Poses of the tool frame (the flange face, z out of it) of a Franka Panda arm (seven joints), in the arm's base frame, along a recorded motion.
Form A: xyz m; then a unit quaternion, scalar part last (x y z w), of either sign.
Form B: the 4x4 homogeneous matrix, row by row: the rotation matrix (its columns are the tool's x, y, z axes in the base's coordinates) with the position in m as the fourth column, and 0 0 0 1 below. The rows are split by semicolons. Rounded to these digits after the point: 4 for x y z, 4 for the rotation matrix.
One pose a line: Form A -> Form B
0.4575, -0.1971, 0.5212, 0.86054, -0.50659, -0.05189, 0.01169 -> 0.4813, -0.8707, -0.1012, 0.4575; -0.8731, -0.4865, 0.0325, -0.1971; -0.0775, 0.0727, -0.9943, 0.5212; 0, 0, 0, 1
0.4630, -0.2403, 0.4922, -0.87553, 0.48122, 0.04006, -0.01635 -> 0.5336, -0.8413, -0.0859, 0.4630; -0.8440, -0.5363, 0.0099, -0.2403; -0.0544, 0.0672, -0.9963, 0.4922; 0, 0, 0, 1
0.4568, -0.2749, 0.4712, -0.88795, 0.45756, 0.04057, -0.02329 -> 0.5780, -0.8107, -0.0934, 0.4568; -0.8145, -0.5802, -0.0042, -0.2749; -0.0507, 0.0785, -0.9956, 0.4712; 0, 0, 0, 1
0.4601, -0.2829, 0.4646, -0.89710, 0.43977, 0.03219, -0.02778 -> 0.6111, -0.7873, -0.0822, 0.4601; -0.7908, -0.6117, -0.0215, -0.2829; -0.0333, 0.0782, -0.9964, 0.4646; 0, 0, 0, 1
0.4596, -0.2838, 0.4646, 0.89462, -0.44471, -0.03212, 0.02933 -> 0.6024, -0.7938, -0.0836, 0.4596; -0.7976, -0.6027, -0.0239, -0.2838; -0.0314, 0.0810, -0.9962, 0.4646; 0, 0, 0, 1
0.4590, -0.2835, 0.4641, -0.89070, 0.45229, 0.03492, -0.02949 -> 0.5884, -0.8036, -0.0889, 0.4590; -0.8078, -0.5891, -0.0209, -0.2835; -0.0355, 0.0841, -0.9958, 0.4641; 0, 0, 0, 1
